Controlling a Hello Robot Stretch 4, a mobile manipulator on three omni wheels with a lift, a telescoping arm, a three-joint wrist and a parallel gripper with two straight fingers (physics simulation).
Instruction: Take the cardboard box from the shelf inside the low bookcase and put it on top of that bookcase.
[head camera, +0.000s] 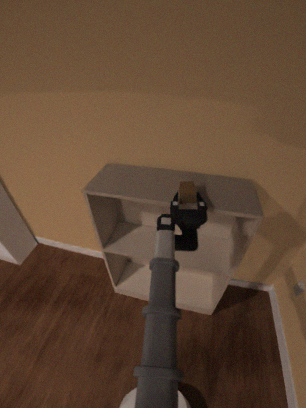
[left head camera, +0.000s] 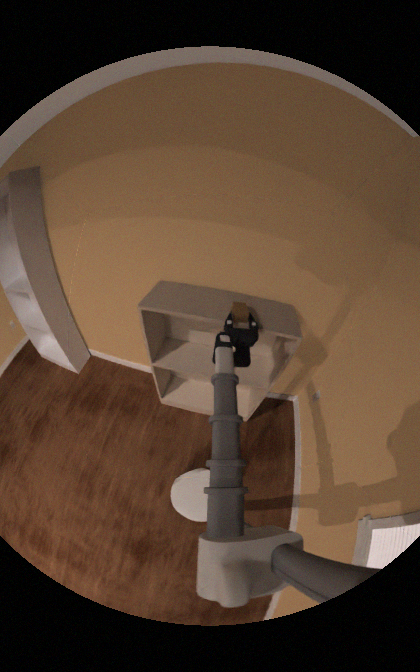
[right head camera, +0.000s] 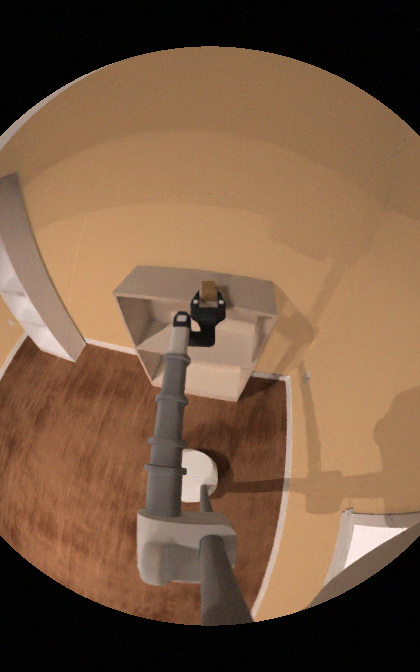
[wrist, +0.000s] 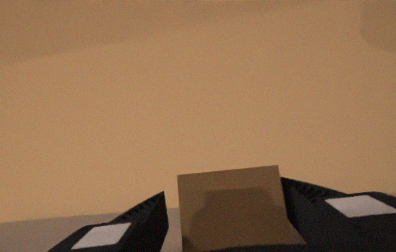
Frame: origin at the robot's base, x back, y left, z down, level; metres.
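Seen in the pictures: gripper, fingertip midpoint: (head camera: 187, 193) (wrist: 222, 201).
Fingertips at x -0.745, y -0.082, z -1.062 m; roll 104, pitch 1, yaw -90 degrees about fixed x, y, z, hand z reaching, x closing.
Pixels of each thing's top centre, then the offset from my fingertips to it. "spot": a spot on its surface instead.
- brown cardboard box at its top centre: (wrist: 220, 171) (head camera: 187, 187) dy -0.001, dx -0.014, dz -0.021 m
- low grey-white bookcase at a spot on its surface: (wrist: 30, 236) (head camera: 137, 182) spot: dy +0.230, dx -0.114, dz +0.029 m
The brown cardboard box (head camera: 187, 189) (left head camera: 240, 310) (right head camera: 208, 288) (wrist: 232, 215) is at the top board of the low grey-white bookcase (head camera: 140, 182) (left head camera: 190, 298) (right head camera: 160, 282) (wrist: 30, 236), right of its middle, and appears to rest on it. Its underside is hidden. My gripper (head camera: 188, 199) (left head camera: 241, 321) (right head camera: 208, 299) (wrist: 222, 201) is open, with one finger on each side of the box. In the wrist view a gap shows between the left finger and the box; the right finger is close beside the box, and whether it touches is unclear.
The wall stands directly behind the bookcase. A tall white shelf unit (left head camera: 50, 280) (right head camera: 42, 280) stands at the left. My arm (head camera: 163, 310) (left head camera: 226, 440) (right head camera: 167, 425) reaches over the wooden floor. A side wall runs along the right.
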